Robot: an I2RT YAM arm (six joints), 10 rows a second.
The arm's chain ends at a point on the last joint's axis. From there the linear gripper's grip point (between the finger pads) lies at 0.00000 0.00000 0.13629 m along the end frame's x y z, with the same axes.
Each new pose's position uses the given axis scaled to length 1; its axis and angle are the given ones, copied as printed.
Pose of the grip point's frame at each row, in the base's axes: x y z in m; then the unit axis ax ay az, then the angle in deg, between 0 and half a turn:
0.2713 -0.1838 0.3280 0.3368 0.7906 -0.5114 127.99
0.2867 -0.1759 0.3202 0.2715 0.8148 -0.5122 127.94
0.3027 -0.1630 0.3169 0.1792 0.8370 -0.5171 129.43
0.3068 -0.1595 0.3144 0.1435 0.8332 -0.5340 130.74
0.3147 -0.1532 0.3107 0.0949 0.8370 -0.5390 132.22
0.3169 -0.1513 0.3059 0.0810 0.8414 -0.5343 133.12
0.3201 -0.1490 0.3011 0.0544 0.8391 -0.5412 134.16
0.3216 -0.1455 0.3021 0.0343 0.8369 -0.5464 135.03
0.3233 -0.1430 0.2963 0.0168 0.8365 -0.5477 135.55
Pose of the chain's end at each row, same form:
0.2243 -0.0586 0.3543 0.3368 0.7906 -0.5114 127.99
0.2297 -0.0549 0.3463 0.2715 0.8148 -0.5122 127.94
0.2352 -0.0477 0.3439 0.1792 0.8370 -0.5171 129.43
0.2380 -0.0445 0.3391 0.1435 0.8332 -0.5340 130.74
0.2419 -0.0408 0.3361 0.0949 0.8370 -0.5390 132.22
0.2431 -0.0401 0.3336 0.0810 0.8414 -0.5343 133.12
0.2449 -0.0387 0.3283 0.0544 0.8391 -0.5412 134.16
0.2454 -0.0358 0.3291 0.0343 0.8369 -0.5464 135.03
0.2456 -0.0344 0.3235 0.0168 0.8365 -0.5477 135.55

